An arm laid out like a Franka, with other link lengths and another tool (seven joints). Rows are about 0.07 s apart.
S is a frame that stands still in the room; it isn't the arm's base.
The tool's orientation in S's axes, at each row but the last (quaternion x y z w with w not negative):
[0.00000, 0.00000, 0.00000, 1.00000]
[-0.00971, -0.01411, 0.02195, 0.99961]
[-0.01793, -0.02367, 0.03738, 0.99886]
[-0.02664, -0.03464, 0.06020, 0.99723]
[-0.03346, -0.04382, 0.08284, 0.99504]
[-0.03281, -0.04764, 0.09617, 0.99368]
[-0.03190, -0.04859, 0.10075, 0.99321]
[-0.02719, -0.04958, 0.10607, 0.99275]
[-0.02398, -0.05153, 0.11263, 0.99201]
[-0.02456, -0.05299, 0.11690, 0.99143]
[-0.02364, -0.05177, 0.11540, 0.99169]
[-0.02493, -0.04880, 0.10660, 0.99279]
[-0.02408, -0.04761, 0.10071, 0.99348]
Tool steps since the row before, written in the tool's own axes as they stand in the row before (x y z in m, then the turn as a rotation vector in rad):
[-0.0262, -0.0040, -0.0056, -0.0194, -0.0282, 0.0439]
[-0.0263, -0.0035, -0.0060, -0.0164, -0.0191, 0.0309]
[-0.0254, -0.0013, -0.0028, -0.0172, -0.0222, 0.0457]
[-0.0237, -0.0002, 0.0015, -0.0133, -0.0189, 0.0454]
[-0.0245, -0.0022, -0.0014, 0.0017, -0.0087, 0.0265]
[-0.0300, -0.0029, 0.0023, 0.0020, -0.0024, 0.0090]
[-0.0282, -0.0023, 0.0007, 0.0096, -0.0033, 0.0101]
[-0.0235, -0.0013, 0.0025, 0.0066, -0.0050, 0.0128]
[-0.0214, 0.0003, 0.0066, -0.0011, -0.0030, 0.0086]
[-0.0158, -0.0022, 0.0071, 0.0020, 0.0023, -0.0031]
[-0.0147, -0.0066, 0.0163, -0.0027, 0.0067, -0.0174]
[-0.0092, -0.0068, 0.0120, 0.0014, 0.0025, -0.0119]
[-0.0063, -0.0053, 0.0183, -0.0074, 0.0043, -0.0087]
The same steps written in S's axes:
[-0.0262, -0.0040, -0.0056, -0.0194, -0.0282, 0.0439]
[-0.0259, -0.0048, -0.0067, -0.0164, -0.0192, 0.0308]
[-0.0251, -0.0033, -0.0039, -0.0177, -0.0219, 0.0457]
[-0.0236, -0.0030, -0.0001, -0.0142, -0.0181, 0.0454]
[-0.0236, -0.0064, -0.0032, 0.0006, -0.0067, 0.0271]
[-0.0290, -0.0085, -0.0002, 0.0015, -0.0015, 0.0093]
[-0.0271, -0.0079, -0.0017, 0.0090, -0.0007, 0.0111]
[-0.0228, -0.0062, 0.0004, 0.0061, -0.0029, 0.0137]
[-0.0215, -0.0043, 0.0045, -0.0013, -0.0029, 0.0086]
[-0.0156, -0.0056, 0.0056, 0.0018, 0.0026, -0.0030]
[-0.0145, -0.0092, 0.0152, -0.0022, 0.0053, -0.0179]
[-0.0088, -0.0081, 0.0115, 0.0021, 0.0023, -0.0119]
[-0.0069, -0.0058, 0.0179, -0.0072, 0.0024, -0.0096]

